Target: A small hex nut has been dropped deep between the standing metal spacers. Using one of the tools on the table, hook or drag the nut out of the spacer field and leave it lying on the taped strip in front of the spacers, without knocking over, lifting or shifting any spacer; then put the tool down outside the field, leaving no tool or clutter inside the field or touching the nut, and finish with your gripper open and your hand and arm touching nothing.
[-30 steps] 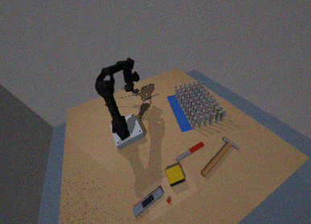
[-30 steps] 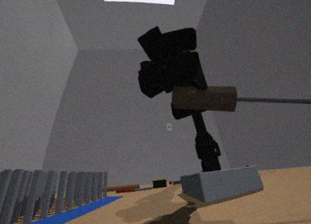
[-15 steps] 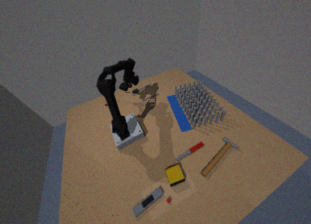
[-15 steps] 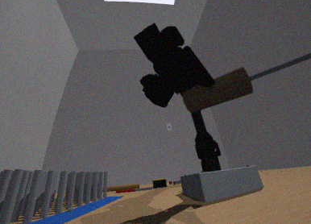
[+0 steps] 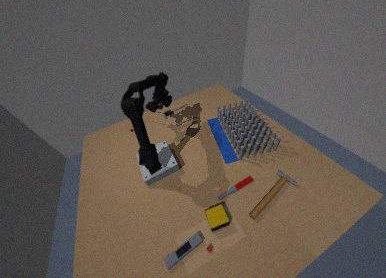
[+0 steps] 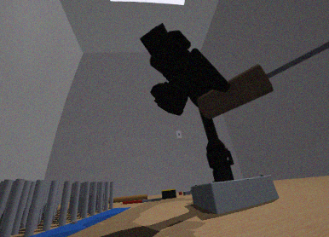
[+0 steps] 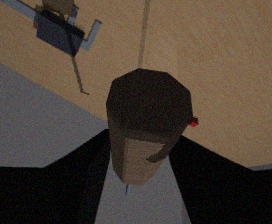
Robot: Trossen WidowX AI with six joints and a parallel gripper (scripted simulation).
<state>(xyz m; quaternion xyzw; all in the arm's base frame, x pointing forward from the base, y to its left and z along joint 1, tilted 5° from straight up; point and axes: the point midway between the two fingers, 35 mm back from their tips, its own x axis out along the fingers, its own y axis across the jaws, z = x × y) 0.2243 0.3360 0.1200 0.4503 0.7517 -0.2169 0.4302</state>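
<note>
My gripper tip is now 5 cm past the hook tool and 9 cm to the right of it. From my gripper tip the other things lie so: yellow block 9 cm behind, 73 cm to the right, 16 cm below; then red-and-grey screwdriver 7 cm ahead, 68 cm to the right, 17 cm below; then blue taped strip 24 cm ahead, 38 cm to the right, 18 cm below.
</note>
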